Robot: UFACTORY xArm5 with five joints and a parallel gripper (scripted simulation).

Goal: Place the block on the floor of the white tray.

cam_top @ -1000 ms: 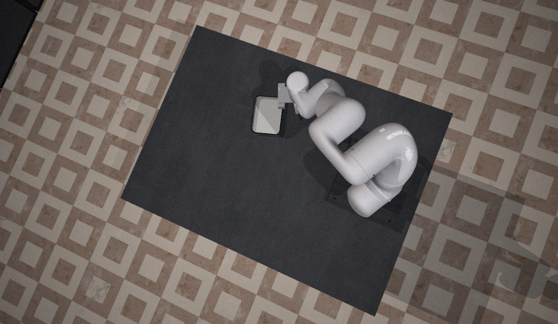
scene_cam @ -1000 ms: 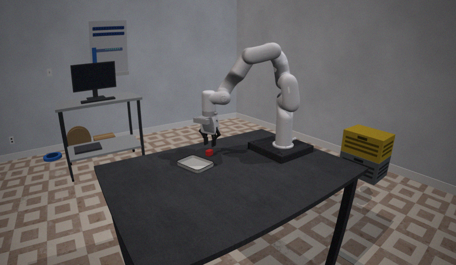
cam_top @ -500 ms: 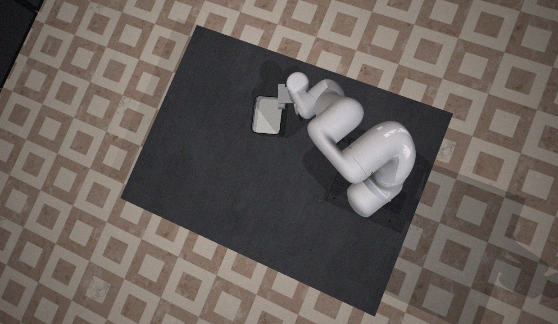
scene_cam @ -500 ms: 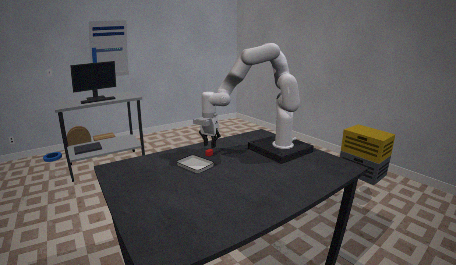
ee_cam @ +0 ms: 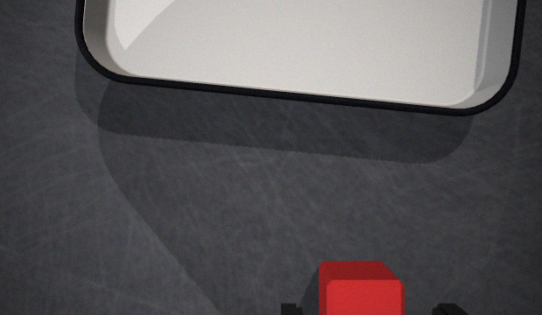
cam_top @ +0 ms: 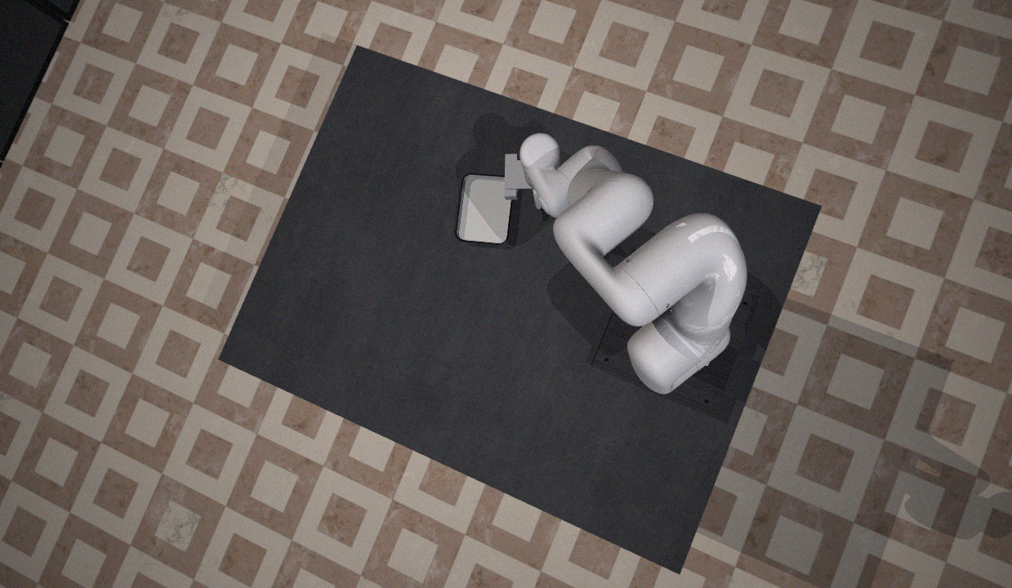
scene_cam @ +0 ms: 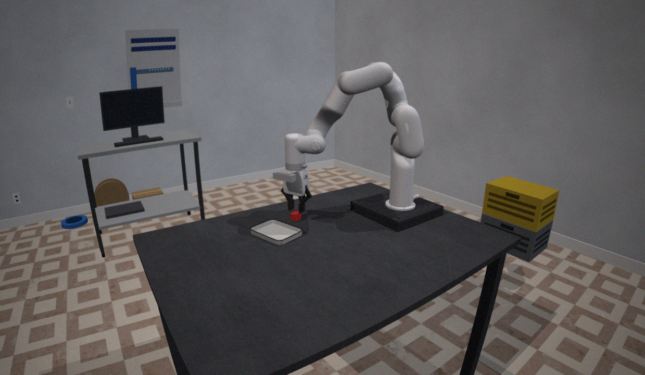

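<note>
The small red block is 4 cm below my hand. The rest, counted from my hand: white tray: 13 cm ahead, 7 cm to the left, 4 cm below.
</note>
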